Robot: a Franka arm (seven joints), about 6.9 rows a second.
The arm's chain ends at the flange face. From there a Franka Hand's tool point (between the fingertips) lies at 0.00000 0.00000 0.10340 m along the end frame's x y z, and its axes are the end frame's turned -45 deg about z.
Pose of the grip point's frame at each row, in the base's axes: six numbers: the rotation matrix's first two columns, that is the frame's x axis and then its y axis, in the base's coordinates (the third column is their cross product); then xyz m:
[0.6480, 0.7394, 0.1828, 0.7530, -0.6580, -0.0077, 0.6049, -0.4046, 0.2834]
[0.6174, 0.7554, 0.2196, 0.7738, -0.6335, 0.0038, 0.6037, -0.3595, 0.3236]
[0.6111, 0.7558, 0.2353, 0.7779, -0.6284, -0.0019, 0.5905, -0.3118, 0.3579]
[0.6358, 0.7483, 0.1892, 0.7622, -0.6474, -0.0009, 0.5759, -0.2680, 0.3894]
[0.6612, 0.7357, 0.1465, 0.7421, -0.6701, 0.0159, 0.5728, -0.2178, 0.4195]
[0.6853, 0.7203, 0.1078, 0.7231, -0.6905, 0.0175, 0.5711, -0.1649, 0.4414]
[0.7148, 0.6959, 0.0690, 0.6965, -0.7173, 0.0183, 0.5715, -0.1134, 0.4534]
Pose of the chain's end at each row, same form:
[0.9907, 0.0576, 0.1238, 0.0742, -0.9881, -0.1347, 0.5931, -0.4193, 0.3851]
[0.9837, 0.0862, 0.1580, 0.1106, -0.9821, -0.1526, 0.5890, -0.3768, 0.4245]
[0.9822, 0.0901, 0.1650, 0.1179, -0.9788, -0.1677, 0.5754, -0.3308, 0.4584]
[0.9885, 0.0713, 0.1331, 0.0894, -0.9869, -0.1344, 0.5633, -0.2830, 0.4909]
[0.9923, 0.0464, 0.1148, 0.0572, -0.9941, -0.0923, 0.5614, -0.2280, 0.5218]
[0.9959, 0.0211, 0.0886, 0.0267, -0.9976, -0.0639, 0.5621, -0.1717, 0.5442]
[0.9979, -0.0151, 0.0617, -0.0129, -0.9993, -0.0359, 0.5651, -0.1170, 0.5565]

